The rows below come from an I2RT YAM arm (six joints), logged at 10 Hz.
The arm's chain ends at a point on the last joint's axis. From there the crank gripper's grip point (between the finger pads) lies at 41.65 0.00 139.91 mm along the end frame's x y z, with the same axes.
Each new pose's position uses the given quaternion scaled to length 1; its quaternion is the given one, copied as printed.
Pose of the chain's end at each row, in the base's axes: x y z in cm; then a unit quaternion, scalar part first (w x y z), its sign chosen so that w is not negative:
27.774 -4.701 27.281 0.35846 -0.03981 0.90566 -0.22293
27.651 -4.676 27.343 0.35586 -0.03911 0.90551 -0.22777
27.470 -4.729 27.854 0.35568 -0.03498 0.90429 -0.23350
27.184 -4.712 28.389 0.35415 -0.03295 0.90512 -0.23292
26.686 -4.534 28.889 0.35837 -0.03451 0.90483 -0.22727
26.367 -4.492 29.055 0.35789 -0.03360 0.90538 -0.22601
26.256 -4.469 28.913 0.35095 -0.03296 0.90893 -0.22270
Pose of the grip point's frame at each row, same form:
34.025 -10.917 15.646 0.35846 -0.03981 0.90566 -0.22293
33.820 -11.028 15.737 0.35586 -0.03911 0.90551 -0.22777
33.598 -11.245 16.317 0.35568 -0.03498 0.90429 -0.23350
33.257 -11.220 16.819 0.35415 -0.03295 0.90512 -0.23292
32.894 -10.881 17.301 0.35837 -0.03451 0.90483 -0.22727
32.558 -10.808 17.442 0.35789 -0.03360 0.90538 -0.22601
32.257 -10.710 17.160 0.35095 -0.03296 0.90893 -0.22270

